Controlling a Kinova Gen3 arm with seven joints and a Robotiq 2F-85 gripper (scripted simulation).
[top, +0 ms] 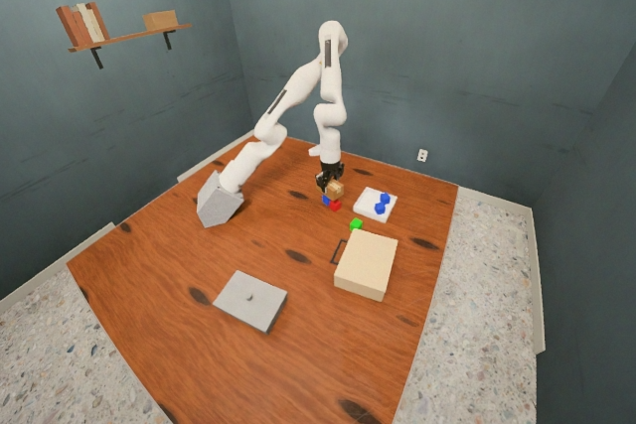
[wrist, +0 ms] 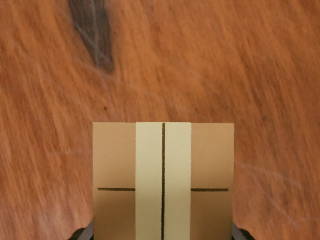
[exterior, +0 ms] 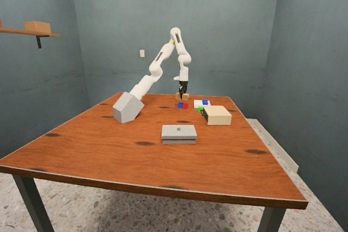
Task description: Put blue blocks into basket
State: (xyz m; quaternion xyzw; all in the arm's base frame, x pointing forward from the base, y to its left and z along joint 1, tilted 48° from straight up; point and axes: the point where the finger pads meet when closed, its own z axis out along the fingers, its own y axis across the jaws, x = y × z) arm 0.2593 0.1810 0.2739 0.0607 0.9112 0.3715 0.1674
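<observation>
Right now my hand is 9 cm above the red block and 3 cm short of it. Round my hand: white basket: 14 cm to the left, 14 cm ahead, 10 cm below; small box: 1 cm behind; green block: 17 cm ahead, 9 cm below, 2 cm to the right.
</observation>
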